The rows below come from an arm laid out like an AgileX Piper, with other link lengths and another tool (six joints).
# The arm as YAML. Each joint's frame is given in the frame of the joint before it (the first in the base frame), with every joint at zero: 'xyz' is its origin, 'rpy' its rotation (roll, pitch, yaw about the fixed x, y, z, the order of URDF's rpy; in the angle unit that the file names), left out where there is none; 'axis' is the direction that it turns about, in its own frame. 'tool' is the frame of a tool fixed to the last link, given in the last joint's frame.
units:
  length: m
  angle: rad
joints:
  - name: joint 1
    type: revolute
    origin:
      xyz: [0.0, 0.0, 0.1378]
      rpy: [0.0, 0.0, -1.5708]
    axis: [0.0, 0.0, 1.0]
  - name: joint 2
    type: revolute
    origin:
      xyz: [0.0, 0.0, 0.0]
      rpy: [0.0, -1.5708, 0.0]
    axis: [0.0, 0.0, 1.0]
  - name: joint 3
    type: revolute
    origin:
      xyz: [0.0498, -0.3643, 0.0]
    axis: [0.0, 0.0, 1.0]
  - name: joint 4
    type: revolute
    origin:
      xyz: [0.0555, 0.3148, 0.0]
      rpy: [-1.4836, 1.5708, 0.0]
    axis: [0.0, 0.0, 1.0]
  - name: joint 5
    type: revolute
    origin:
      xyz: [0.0, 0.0, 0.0]
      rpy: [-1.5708, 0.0, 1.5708]
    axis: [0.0, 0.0, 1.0]
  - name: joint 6
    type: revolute
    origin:
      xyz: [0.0, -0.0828, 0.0]
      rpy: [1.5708, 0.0, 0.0]
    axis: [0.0, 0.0, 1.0]
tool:
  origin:
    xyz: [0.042, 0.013, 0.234]
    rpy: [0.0, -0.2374, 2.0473]
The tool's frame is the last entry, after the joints.
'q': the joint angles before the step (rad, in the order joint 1, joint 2, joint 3, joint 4, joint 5, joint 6). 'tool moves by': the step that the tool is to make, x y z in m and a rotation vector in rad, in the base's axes. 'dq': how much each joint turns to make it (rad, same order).
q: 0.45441 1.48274 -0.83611 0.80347 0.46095 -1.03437
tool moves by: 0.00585 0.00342 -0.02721 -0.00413 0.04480 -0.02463
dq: -0.00001 0.07268 -0.00001 0.05824 -0.02905 -0.03461
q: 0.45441 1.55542 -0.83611 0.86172 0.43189 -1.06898
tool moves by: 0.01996 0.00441 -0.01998 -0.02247 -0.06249 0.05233
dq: -0.00001 0.06825 -0.00001 0.16460 -0.05809 -0.25458
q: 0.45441 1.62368 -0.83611 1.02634 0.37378 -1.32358
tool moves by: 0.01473 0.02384 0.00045 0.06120 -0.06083 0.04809
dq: -0.00002 0.04674 -0.00001 0.34480 0.00451 -0.38156
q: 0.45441 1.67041 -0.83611 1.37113 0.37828 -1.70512
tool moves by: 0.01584 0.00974 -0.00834 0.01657 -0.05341 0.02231
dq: -0.00001 0.04963 -0.00001 0.24364 0.00186 -0.28540
